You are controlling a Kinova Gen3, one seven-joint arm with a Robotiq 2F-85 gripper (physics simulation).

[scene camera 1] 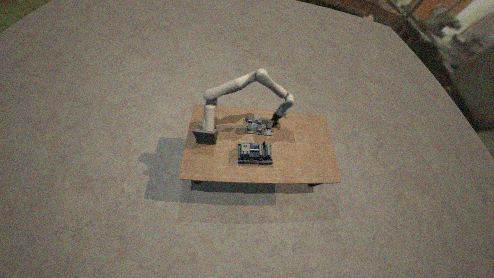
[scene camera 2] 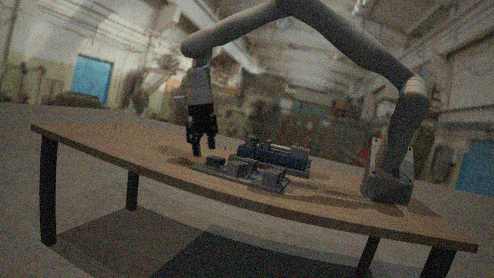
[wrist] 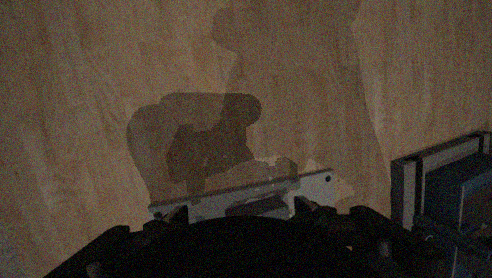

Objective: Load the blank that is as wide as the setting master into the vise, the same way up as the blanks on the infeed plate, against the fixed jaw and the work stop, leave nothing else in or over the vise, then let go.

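Where they show: gripper, between the fingertips: [scene camera 1: 271,123] [scene camera 2: 205,152] [wrist: 241,213]; arm's base, origin of its link: [scene camera 1: 208,129] [scene camera 2: 386,159].
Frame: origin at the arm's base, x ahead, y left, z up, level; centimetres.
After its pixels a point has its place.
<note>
My gripper [scene camera 1: 274,125] @(x 58.6, y 11.9, z -9.1 cm) [scene camera 2: 204,150] @(x 58.6, y 11.9, z -9.1 cm) [wrist: 241,213] @(x 58.6, y 11.9, z -9.1 cm) is open and empty, pointing down above the end of the infeed plate [scene camera 2: 283,190] @(x 34.1, y 19.1, z -12.7 cm) [wrist: 318,186] @(x 56.5, y 3.0, z -12.4 cm) farthest from the arm's base. A dark block [scene camera 2: 215,161] @(x 54.6, y 13.3, z -10.6 cm) [wrist: 265,205] @(x 57.3, y 9.4, z -11.0 cm) lies on that end, below the fingers and apart from them; the gripper body hides much of it in the wrist view. Grey blocks [scene camera 2: 240,168] @(x 46.3, y 18.1, z -9.9 cm) [scene camera 2: 272,176] @(x 37.4, y 20.4, z -9.6 cm) stand farther along the plate. The blue and grey vise [scene camera 1: 255,153] @(x 39.4, y -19.1, z -7.2 cm) [scene camera 2: 280,157] @(x 37.5, y -10.8, z -8.3 cm) [wrist: 450,187] @(x 52.6, y -11.6, z -8.3 cm) stands beside the plate. I cannot tell which piece is the setting master, nor what sits between the jaws.
The wooden table [scene camera 1: 305,160] @(x 87.7, y -25.1, z -13.2 cm) [scene camera 2: 95,142] @(x 93.8, y 22.8, z -13.2 cm) [wrist: 75,100] @(x 70.4, y 22.3, z -13.2 cm) carries the plate, the vise and the arm's base [scene camera 1: 205,136] @(x -2.3, y -6.2, z -0.2 cm) [scene camera 2: 387,187] @(x -0.8, y 5.8, z -8.4 cm). The vise rises close to the plate, at the right edge in the wrist view. Arm shadows darken the wood and plate.
</note>
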